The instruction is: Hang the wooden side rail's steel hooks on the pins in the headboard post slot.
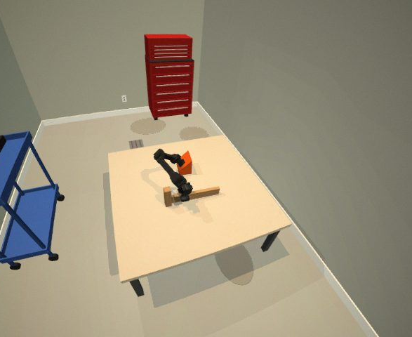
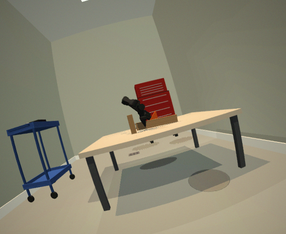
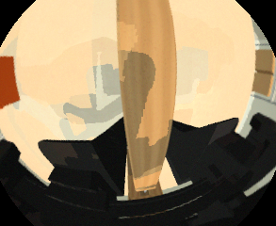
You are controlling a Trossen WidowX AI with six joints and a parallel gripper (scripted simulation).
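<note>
My gripper tip is 120 mm to the left of the upright headboard post and 40 mm below it.
</note>
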